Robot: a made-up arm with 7 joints. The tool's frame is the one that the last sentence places.
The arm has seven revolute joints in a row. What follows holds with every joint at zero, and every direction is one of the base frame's. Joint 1 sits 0.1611 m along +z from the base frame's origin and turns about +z. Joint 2 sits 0.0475 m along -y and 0.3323 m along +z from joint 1 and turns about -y. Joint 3 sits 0.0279 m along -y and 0.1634 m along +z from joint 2 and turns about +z. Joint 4 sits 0.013 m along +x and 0.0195 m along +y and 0.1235 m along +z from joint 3 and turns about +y. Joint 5 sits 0.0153 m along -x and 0.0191 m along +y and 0.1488 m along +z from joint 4 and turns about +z. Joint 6 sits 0.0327 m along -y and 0.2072 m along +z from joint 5 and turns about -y. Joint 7 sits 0.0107 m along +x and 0.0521 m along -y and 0.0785 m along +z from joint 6 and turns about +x. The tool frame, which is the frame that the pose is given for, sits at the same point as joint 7; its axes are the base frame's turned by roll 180, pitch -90 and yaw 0 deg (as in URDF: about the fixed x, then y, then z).
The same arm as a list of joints. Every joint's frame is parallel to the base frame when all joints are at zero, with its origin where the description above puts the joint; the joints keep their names.
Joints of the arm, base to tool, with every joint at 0 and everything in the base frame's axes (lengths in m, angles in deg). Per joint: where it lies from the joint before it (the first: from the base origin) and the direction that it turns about. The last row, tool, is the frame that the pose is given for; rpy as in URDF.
joint 1: axis 0 0 1 xyz 0 0 0.1611
joint 2: axis 0 -1 0 xyz 0 -0.0475 0.3323
joint 3: axis 0 0 1 xyz 0 -0.0279 0.1634
joint 4: axis 0 1 0 xyz 0.013 0.0195 0.1235
joint 5: axis 0 0 1 xyz -0.0153 0.0191 0.1488
joint 6: axis 0 -1 0 xyz 0 -0.0327 0.2072
joint 7: axis 1 0 0 xyz 0.0107 -0.0521 0.0785
tool: xyz 0 0 0 rpy 180 -90 0

